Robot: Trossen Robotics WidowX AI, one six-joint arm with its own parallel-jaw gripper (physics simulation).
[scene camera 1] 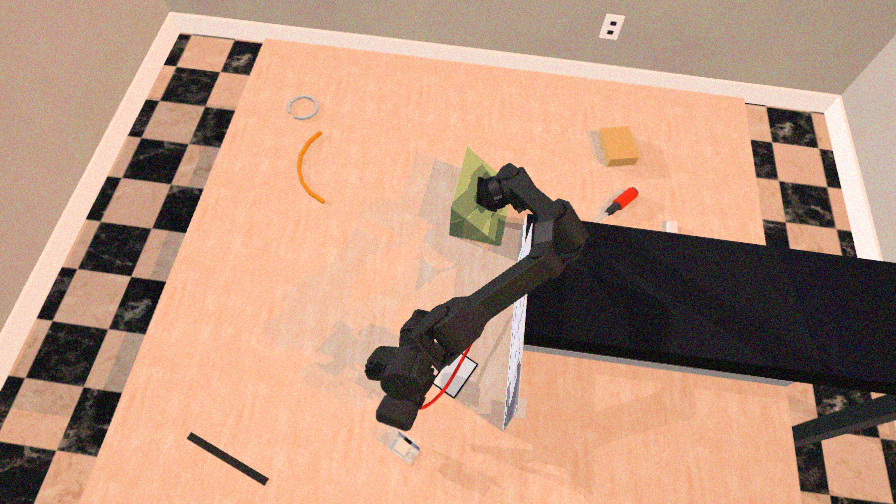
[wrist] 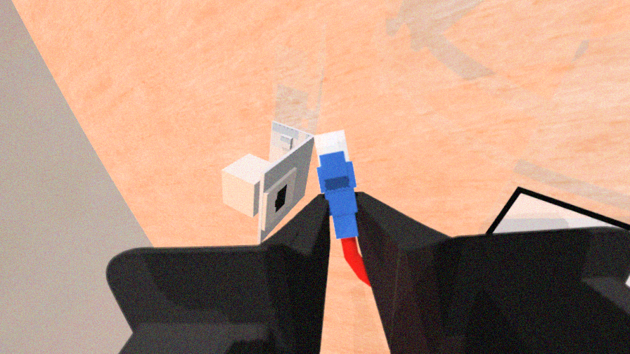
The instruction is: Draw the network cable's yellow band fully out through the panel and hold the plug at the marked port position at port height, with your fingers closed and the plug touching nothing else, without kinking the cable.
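My gripper (wrist: 340,202) is shut on the blue plug (wrist: 338,175) in the wrist view. The plug's clear white nose points away from the fingers. The red cable (scene camera 1: 455,371) (wrist: 353,257) runs from the plug's rear and curves smoothly towards the white panel (scene camera 1: 515,351); the arm hides part of it. The port unit (scene camera 1: 402,446) (wrist: 300,175), a pale plate with a dark opening, stands left of the plug in the wrist view. The nose appears close to its upper corner; contact cannot be told. The yellow band does not show. The arm hides fingers and plug in scene camera 1.
A black-edged white pad (scene camera 1: 462,377) (wrist: 530,215) lies under the cable. A green angular block (scene camera 1: 476,219) stands near the arm. A black bar (scene camera 1: 227,458), orange curved strip (scene camera 1: 300,164), grey ring (scene camera 1: 288,107), tan block (scene camera 1: 617,145) and red screwdriver (scene camera 1: 625,199) lie around.
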